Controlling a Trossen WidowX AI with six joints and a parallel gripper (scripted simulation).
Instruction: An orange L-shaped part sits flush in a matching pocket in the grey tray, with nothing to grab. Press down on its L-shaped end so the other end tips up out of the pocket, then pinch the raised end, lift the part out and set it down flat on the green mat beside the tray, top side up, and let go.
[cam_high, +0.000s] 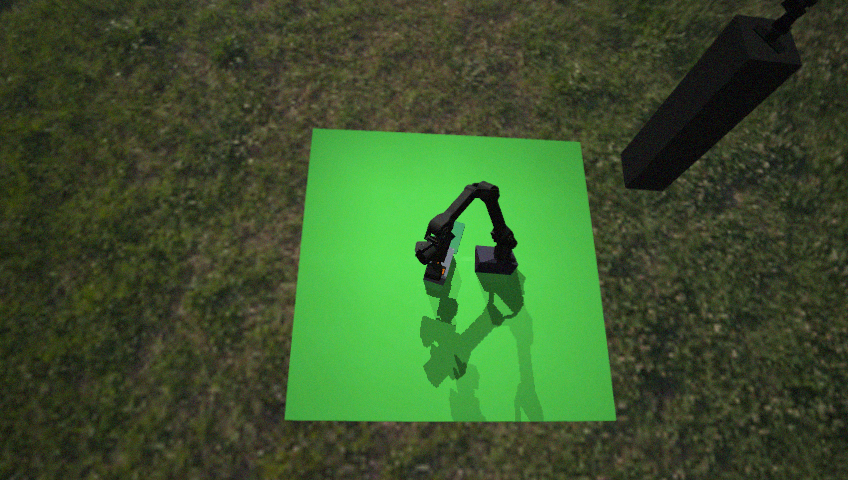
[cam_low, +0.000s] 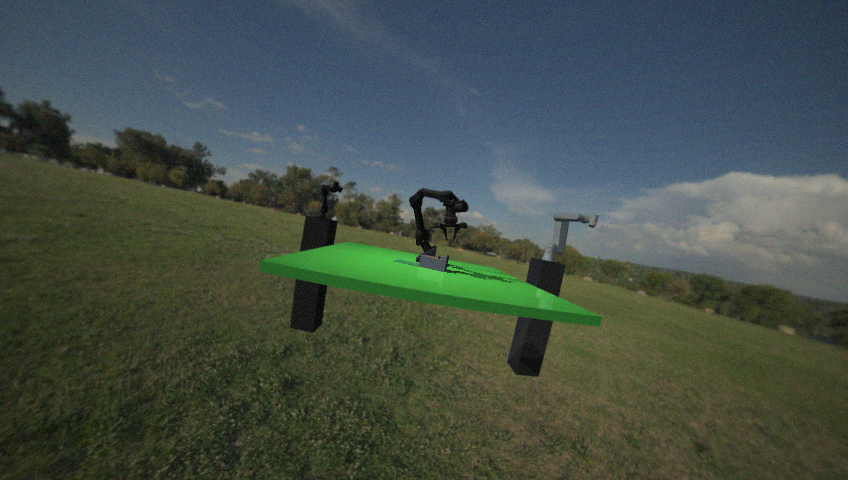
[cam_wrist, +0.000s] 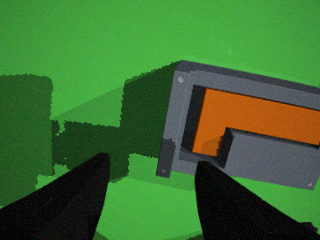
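Now: gripper tip 130 mm above the orange L-shaped part, 60 mm to the left of it and 30 mm past it.
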